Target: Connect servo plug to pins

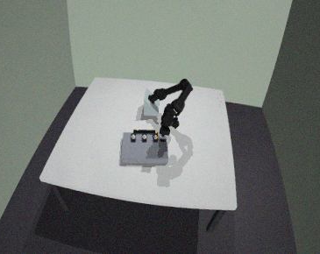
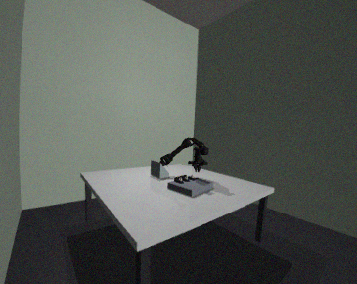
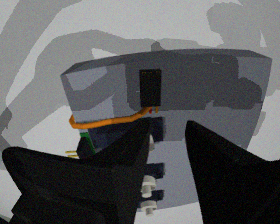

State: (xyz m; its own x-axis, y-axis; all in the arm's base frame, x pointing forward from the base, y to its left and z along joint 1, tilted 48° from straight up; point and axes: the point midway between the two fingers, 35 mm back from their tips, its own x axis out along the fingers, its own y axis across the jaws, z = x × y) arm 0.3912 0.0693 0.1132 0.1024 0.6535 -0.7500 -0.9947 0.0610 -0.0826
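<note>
The white band lies 180 mm to the right of my gripper tip, 60 mm behind it and 30 mm below it. Round my gripper tip: grey printed holder: 110 mm to the right, 90 mm ahead, 80 mm below; red dot: 190 mm to the right, 60 mm behind, 30 mm below.
</note>
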